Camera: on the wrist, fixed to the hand. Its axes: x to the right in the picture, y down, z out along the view.
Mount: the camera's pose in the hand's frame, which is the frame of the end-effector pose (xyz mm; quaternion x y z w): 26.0 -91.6 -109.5 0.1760 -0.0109 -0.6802 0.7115
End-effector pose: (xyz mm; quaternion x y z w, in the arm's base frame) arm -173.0 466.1 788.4 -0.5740 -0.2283 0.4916 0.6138
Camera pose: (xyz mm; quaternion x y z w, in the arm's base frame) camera -38.5 449.1 840.2 -0.1397 -0.4730 -0.0213 0.8696
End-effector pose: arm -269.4 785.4 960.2 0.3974 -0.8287 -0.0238 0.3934
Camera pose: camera -147.1 735.1 1019.9 0.9154 -0.3278 -0.1430 0.1847
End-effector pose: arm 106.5 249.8 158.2 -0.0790 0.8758 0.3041 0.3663
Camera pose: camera 55.9 113.8 156.6 -0.5842 0.6190 -0.1861 0.4909
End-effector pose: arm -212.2 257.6 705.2 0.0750 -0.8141 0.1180 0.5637
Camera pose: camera -99.5 200.2 776.2 0.7076 -0.5136 -0.1570 0.4592
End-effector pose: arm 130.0 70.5 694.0 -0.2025 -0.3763 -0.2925 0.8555
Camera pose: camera 141.9 -69.0 655.9 0.2593 -0.4663 -0.7216 0.4413
